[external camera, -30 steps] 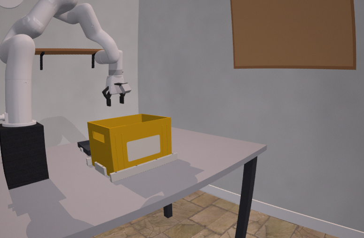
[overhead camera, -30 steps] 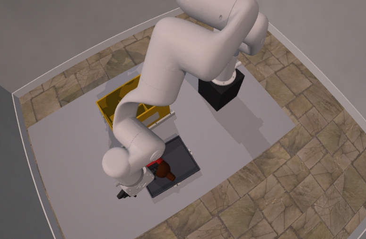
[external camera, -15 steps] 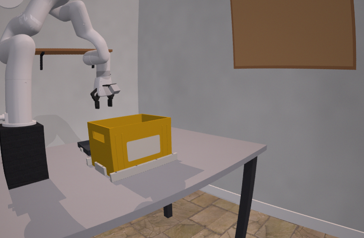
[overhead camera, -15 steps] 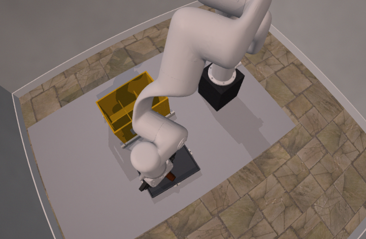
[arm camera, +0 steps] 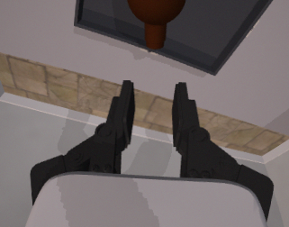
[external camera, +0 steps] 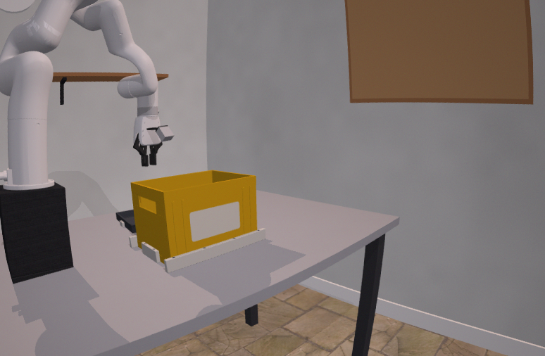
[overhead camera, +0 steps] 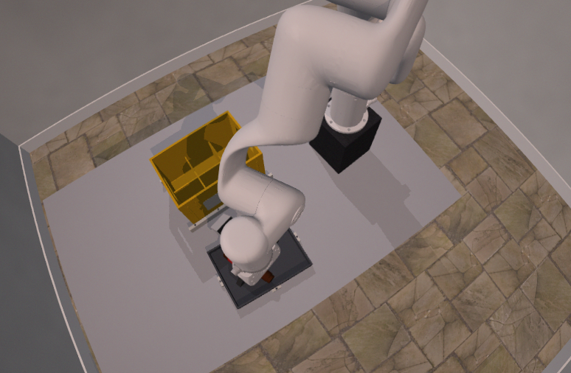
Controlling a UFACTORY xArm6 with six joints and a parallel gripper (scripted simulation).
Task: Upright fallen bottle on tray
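Right now the brown bottle is 160 mm below my hand, 50 mm to the right of it and 20 mm ahead of it. Also, from my hand: yellow crate: 350 mm to the right, 120 mm below, 20 mm behind; dark tray: 190 mm below, 50 mm to the right, 10 mm behind.
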